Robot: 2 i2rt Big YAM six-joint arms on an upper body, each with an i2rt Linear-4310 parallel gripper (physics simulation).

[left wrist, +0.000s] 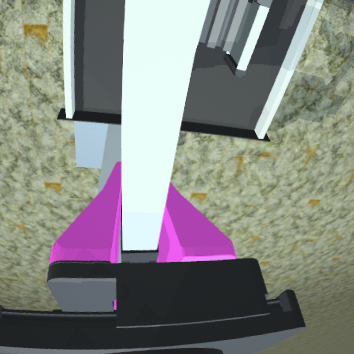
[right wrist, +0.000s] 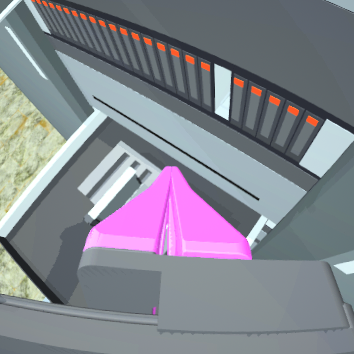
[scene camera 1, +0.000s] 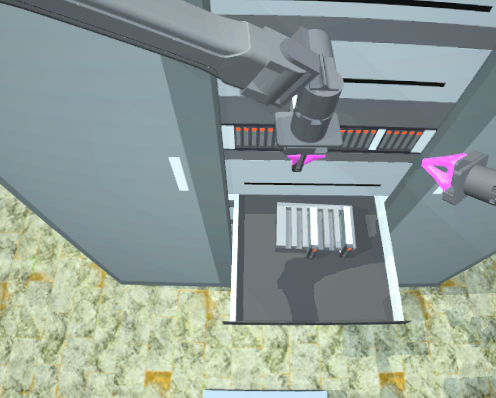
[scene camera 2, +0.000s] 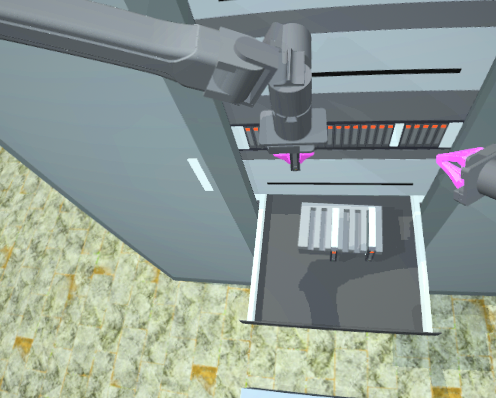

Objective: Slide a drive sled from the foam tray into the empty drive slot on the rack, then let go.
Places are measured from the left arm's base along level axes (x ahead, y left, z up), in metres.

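Where they show: left gripper, between the fingertips: (scene camera 1: 298,161) (scene camera 2: 295,160); right gripper, between the fingertips: (right wrist: 170,175) (scene camera 1: 422,162) (scene camera 2: 437,158).
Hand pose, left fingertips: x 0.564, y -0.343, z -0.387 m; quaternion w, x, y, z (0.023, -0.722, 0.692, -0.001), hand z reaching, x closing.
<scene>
Things, the pixels of their top centre, and the offset from my left fingertips. "spot": a spot on its surface instead.
- long white drive sled, centre of its top: (left wrist: 141,187) 0.002 m left, 0.049 m ahead, 0.060 m up
- foam tray, centre of its top: (left wrist: 204,6) (right wrist: 137,194) (scene camera 2: 340,225) (scene camera 1: 315,224) 0.096 m right, 0.034 m ahead, 0.360 m down
- open drawer, a spot on its surface: (scene camera 1: 232,280) (scene camera 2: 252,280) spot: 0.130 m left, 0.119 m back, 0.382 m down
My left gripper (scene camera 1: 300,161) (scene camera 2: 294,159) (left wrist: 136,169) is shut on a long white drive sled (left wrist: 155,100), in front of the drive row and left of its bright gap; the arm hides most of the sled in the scene views. My right gripper (scene camera 1: 425,162) (scene camera 2: 438,159) (right wrist: 170,175) is shut and empty, at the right side. The rack's drive row has orange-tipped drives (right wrist: 190,80); a bright narrow gap (scene camera 1: 378,140) (scene camera 2: 397,135) (right wrist: 222,95) among them looks like the empty slot. The foam tray (scene camera 1: 281,225) (scene camera 2: 305,230) holds two white sleds (scene camera 1: 314,227) (scene camera 2: 334,227).
The foam tray stands in an open drawer (scene camera 1: 233,270) (scene camera 2: 252,280) below the drive row. Large grey cabinet panels (scene camera 1: 100,150) (scene camera 2: 150,175) flank the rack on both sides. Part of a pale blue surface (scene camera 1: 265,394) (scene camera 2: 295,394) shows at the bottom edge.
</scene>
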